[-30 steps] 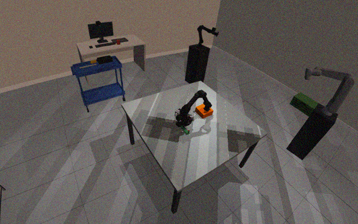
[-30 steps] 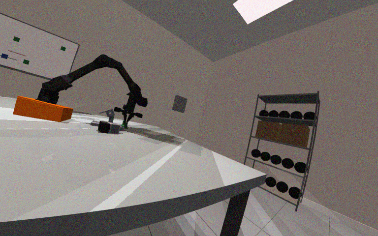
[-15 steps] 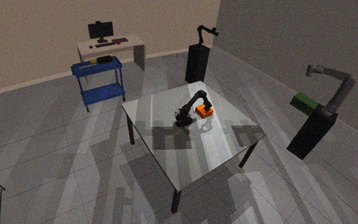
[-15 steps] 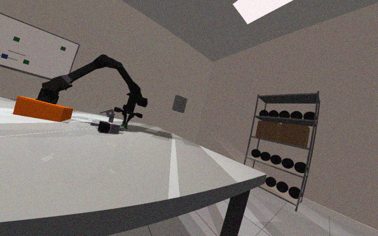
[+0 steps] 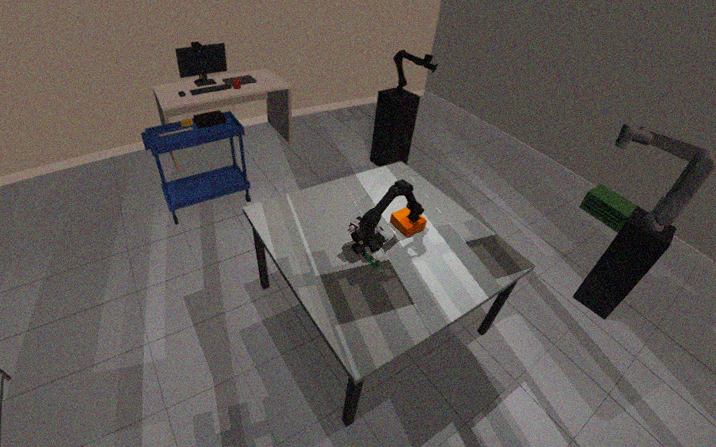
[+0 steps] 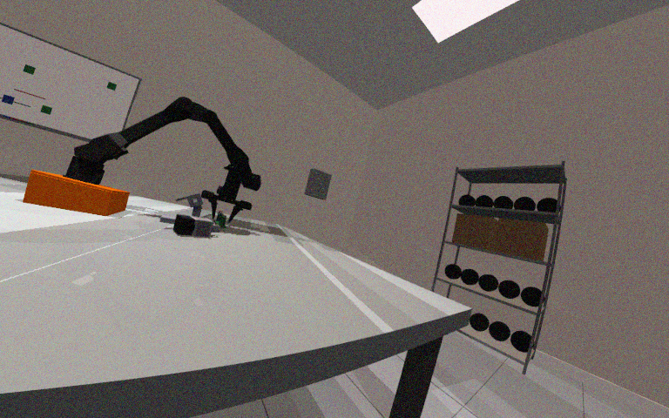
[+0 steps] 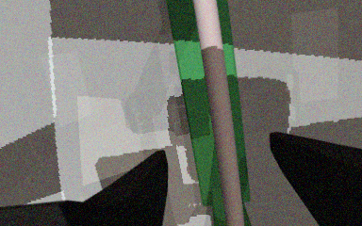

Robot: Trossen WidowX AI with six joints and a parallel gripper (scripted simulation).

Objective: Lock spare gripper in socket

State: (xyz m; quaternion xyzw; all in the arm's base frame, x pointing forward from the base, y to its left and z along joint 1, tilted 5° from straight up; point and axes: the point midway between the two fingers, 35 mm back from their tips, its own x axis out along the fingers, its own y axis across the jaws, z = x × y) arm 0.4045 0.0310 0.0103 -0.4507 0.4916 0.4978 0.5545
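My gripper tip is 20 mm to the right of the green bracket. From my gripper tip the other things lie so: spare gripper (110 mm behind, 220 mm to the right); grey mount (130 mm behind, 70 mm to the right, 30 mm above).
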